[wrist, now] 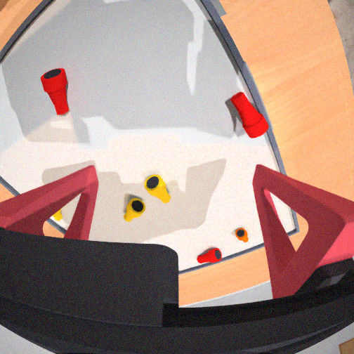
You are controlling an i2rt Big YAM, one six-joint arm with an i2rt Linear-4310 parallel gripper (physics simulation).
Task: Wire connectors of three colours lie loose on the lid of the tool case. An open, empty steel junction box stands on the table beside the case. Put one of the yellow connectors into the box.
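My gripper (174,173) is open, its two red fingers wide apart above the white lid (30,155) of the tool case. Two yellow connectors lie on the lid, seen between the fingers: one yellow connector (158,188) near the middle, and another yellow connector (134,209) a little to its lower left. Nothing is between the fingertips. A third yellow connector (58,215) is partly hidden behind the left finger. The steel junction box cannot be made out in this view.
A large red connector (56,90) lies at the upper left of the lid and another red connector (250,116) at its right edge. A small red connector (210,255) and an orange connector (241,234) lie near the lower edge. The wooden table (310,110) shows at the right.
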